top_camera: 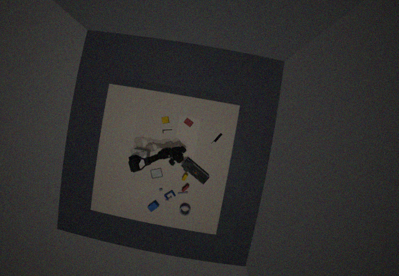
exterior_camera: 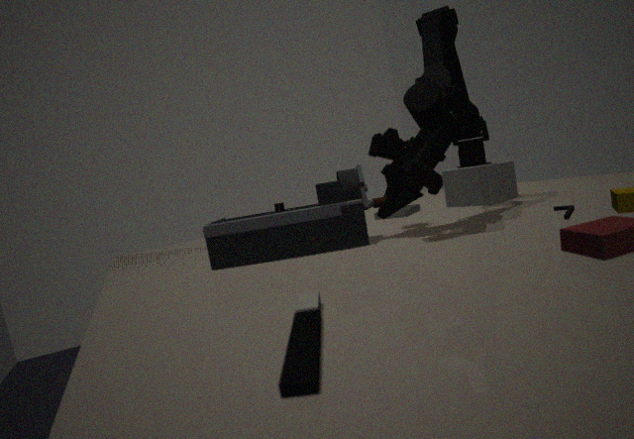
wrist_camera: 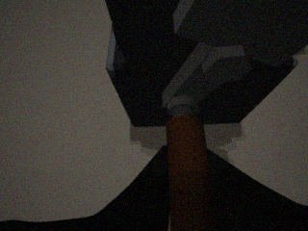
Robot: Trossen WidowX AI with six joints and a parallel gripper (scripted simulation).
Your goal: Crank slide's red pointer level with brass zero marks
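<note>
My gripper tip is 3 cm below the brown crank handle, 2 cm past it and 1 cm to the right of it. The rest, counted from my gripper tip: red pointer (15 cm ahead, 7 cm to the right, 5 cm above); grey plate (24 cm to the right, 19 cm behind, 3 cm below); blue piece (55 cm to the right, 11 cm behind, 2 cm below).
</note>
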